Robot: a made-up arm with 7 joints. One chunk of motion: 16 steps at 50 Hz.
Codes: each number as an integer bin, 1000 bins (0 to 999) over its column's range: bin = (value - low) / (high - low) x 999, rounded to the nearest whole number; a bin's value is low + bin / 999 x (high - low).
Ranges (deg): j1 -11..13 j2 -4..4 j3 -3..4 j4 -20..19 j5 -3..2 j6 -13..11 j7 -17..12
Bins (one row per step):
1: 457 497 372 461 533 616 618
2: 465 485 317 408 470 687 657
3: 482 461 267 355 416 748 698
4: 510 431 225 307 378 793 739
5: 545 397 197 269 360 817 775
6: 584 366 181 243 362 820 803
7: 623 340 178 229 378 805 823
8: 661 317 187 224 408 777 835
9: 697 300 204 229 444 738 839
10: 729 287 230 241 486 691 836
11: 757 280 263 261 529 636 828
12: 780 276 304 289 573 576 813
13: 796 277 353 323 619 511 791
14: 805 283 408 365 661 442 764
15: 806 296 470 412 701 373 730
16: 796 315 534 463 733 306 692
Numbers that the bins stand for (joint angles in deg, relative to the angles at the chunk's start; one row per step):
1: -0.02 -0.02 -0.39 -2.00 -0.33 1.80 0.94
2: 0.17 -0.12 -0.78 -4.07 -0.65 3.50 2.07
3: 0.58 -0.31 -1.13 -6.14 -0.92 4.97 3.26
4: 1.25 -0.55 -1.42 -8.02 -1.11 6.05 4.45
5: 2.09 -0.82 -1.62 -9.50 -1.20 6.63 5.50
6: 3.03 -1.07 -1.73 -10.51 -1.19 6.70 6.31
7: 3.97 -1.28 -1.75 -11.06 -1.11 6.34 6.89
8: 4.88 -1.46 -1.69 -11.26 -0.96 5.67 7.24
9: 5.74 -1.60 -1.57 -11.06 -0.78 4.73 7.36
10: 6.51 -1.70 -1.39 -10.59 -0.57 3.60 7.27
11: 7.19 -1.76 -1.16 -9.81 -0.35 2.28 7.04
12: 7.74 -1.79 -0.87 -8.72 -0.13 0.84 6.60
13: 8.12 -1.78 -0.53 -7.39 0.10 -0.72 5.96
14: 8.34 -1.73 -0.14 -5.75 0.31 -2.38 5.18
15: 8.36 -1.63 0.29 -3.92 0.51 -4.04 4.19
16: 8.12 -1.48 0.74 -1.92 0.67 -5.65 3.09

